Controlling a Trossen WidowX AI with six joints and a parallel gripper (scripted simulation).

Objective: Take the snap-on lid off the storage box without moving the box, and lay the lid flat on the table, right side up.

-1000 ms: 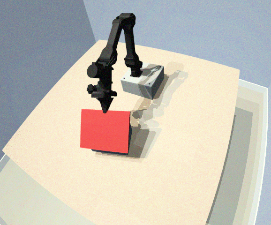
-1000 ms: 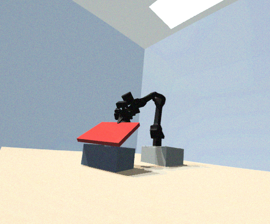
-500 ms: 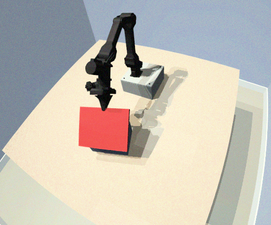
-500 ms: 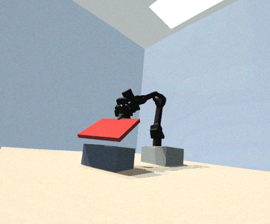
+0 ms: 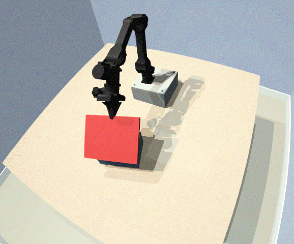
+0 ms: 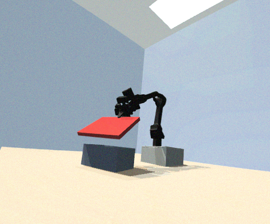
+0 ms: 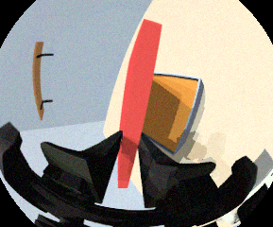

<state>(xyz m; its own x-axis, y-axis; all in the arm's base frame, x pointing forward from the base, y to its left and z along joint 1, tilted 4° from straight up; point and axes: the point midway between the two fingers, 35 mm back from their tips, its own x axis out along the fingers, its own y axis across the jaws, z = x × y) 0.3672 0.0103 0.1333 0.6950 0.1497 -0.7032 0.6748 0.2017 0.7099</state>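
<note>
Now: the red lid 7 cm ahead of my gripper tip, 4 cm below it and 2 cm to the left of it. Also, from my gripper tip: storage box 19 cm below, 4 cm ahead, 1 cm to the left.
</note>
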